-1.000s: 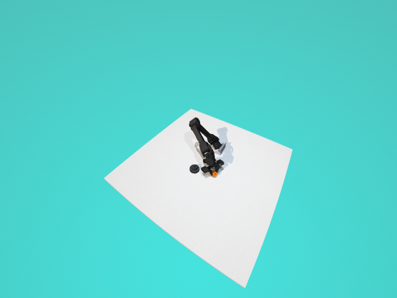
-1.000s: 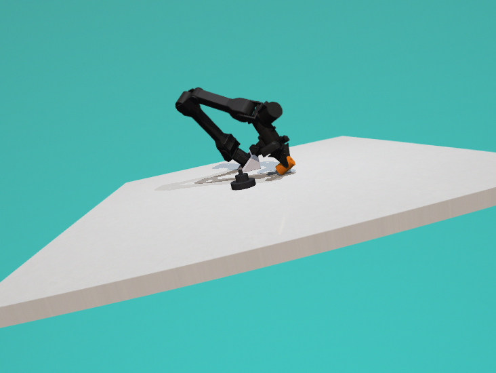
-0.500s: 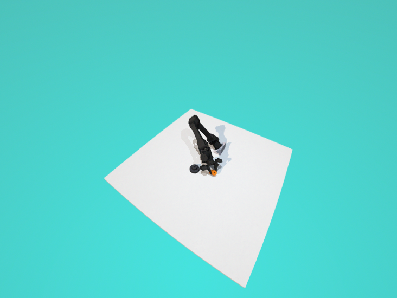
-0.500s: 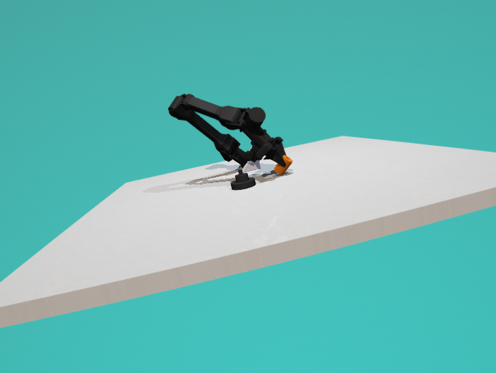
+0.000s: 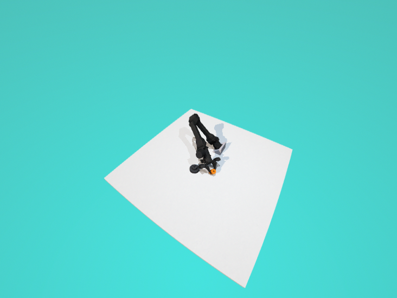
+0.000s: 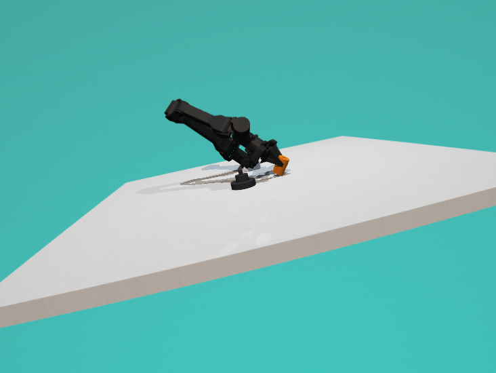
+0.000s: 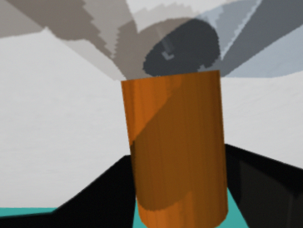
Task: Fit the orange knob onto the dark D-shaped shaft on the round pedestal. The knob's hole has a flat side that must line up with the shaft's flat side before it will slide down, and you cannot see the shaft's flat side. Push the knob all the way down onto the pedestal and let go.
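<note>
Now: gripper tip 10 mm to the left of the orange knob. From my gripper tip the other things lie so: pedestal (160 mm to the right, 50 mm ahead, 10 mm below).
</note>
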